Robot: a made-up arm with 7 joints. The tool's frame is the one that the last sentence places.
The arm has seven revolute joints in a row. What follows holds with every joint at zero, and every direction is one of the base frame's.
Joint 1 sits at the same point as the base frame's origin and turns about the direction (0.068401, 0.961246, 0.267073).
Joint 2 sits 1 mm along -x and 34 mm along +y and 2 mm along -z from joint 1 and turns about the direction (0.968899, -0.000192, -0.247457).
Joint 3 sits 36 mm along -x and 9 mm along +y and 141 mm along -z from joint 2 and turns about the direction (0.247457, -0.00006, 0.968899).
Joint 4 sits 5 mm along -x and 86 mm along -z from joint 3 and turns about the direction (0.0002, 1, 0.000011).
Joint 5 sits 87 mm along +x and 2 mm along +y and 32 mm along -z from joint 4 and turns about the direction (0.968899, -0.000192, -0.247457).
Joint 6 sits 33 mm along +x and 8 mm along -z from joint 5 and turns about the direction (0.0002, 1, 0.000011).
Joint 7 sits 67 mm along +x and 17 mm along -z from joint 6 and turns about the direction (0.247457, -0.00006, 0.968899).
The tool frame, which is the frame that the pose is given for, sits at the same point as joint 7; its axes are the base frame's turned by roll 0, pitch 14.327 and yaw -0.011 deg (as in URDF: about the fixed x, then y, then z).
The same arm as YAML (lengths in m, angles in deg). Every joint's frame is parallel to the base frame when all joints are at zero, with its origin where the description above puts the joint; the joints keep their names.
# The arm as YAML. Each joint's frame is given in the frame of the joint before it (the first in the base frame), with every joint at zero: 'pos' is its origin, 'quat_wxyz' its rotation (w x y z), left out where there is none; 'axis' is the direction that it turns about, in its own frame. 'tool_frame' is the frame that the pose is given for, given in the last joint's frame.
length_unit: m
angle_unit: deg
joints:
  - joint: joint 1
    pos: [0.0, 0.0, 0.0]
    axis: [0.068403, 0.961235, 0.26711]
  - joint: joint 2
    pos: [-0.001, 0.034, -0.002]
    axis: [0.968889, -0.0002, -0.247497]
  - joint: joint 3
    pos: [-0.036, 0.009, -0.141]
    axis: [0.247497, -0.0001, 0.968889]
  - joint: joint 4
    pos: [-0.005, 0.0, -0.086]
    axis: [0.0002, 1.0, 0.0]
  - joint: joint 5
    pos: [0.087, 0.002, -0.032]
    axis: [0.968889, -0.0002, -0.247497]
  - joint: joint 6
    pos: [0.033, 0.0, -0.008]
    axis: [0.0002, 1.0, 0.0]
  - joint: joint 7
    pos: [0.067, 0.0, -0.017]
    axis: [0.247497, -0.0001, 0.968889]
tool_frame:
  pos: [0.0, 0.0, 0.0]
  quat_wxyz: [0.992194, 0.000012, 0.124701, -0.000095]

